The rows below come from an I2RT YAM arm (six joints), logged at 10 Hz.
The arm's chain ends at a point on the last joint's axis. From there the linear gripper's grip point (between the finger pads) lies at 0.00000 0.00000 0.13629 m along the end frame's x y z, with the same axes.
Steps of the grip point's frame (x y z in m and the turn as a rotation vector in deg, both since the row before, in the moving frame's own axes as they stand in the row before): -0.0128 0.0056 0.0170 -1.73 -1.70 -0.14; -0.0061 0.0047 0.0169 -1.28 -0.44 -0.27; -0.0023 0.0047 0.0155 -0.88 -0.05 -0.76; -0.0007 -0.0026 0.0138 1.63 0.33 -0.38; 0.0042 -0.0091 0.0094 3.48 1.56 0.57; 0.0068 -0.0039 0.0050 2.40 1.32 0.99; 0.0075 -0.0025 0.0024 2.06 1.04 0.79; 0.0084 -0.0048 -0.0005 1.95 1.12 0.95; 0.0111 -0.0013 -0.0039 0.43 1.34 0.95
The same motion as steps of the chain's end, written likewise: -0.0088 0.0015 0.0171 -1.73 -1.70 -0.14; -0.0051 0.0017 0.0169 -1.28 -0.44 -0.27; -0.0022 0.0026 0.0155 -0.88 -0.05 -0.76; -0.0015 0.0013 0.0139 1.63 0.33 -0.38; 0.0005 -0.0008 0.0097 3.48 1.56 0.57; 0.0036 0.0018 0.0052 2.40 1.32 0.99; 0.0050 0.0024 0.0025 2.06 1.04 0.79; 0.0057 -0.0002 -0.0004 1.95 1.12 0.95; 0.0079 -0.0003 -0.0039 0.43 1.34 0.95
